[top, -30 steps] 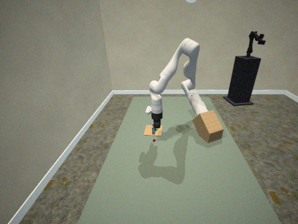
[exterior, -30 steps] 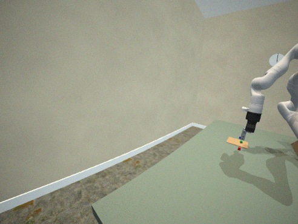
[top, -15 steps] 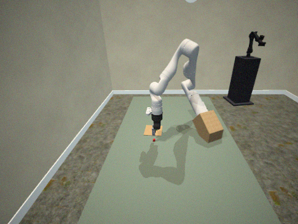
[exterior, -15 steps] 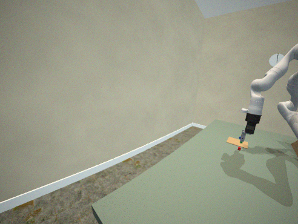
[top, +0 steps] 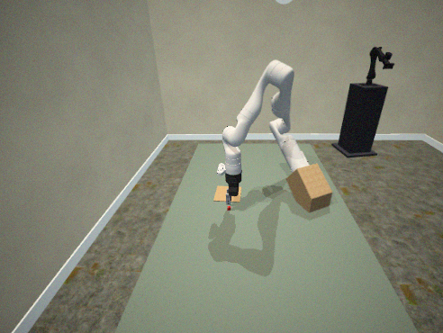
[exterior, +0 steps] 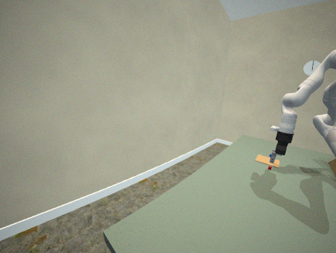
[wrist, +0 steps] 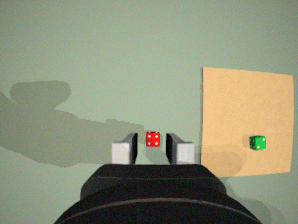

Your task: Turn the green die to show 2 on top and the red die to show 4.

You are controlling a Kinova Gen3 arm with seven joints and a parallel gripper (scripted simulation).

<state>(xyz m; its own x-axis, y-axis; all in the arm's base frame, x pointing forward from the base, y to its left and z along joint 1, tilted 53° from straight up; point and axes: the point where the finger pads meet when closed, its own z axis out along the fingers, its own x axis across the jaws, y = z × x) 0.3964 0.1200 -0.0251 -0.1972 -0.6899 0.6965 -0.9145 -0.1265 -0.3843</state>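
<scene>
Now: the red die 60 mm below my hand. The rest, counted from my hand: tan mat 10 mm behind, 130 mm to the right, 60 mm below; blue die 50 mm behind, 250 mm to the right, 60 mm below; green die 40 mm behind, 130 mm to the right, 50 mm below.
</scene>
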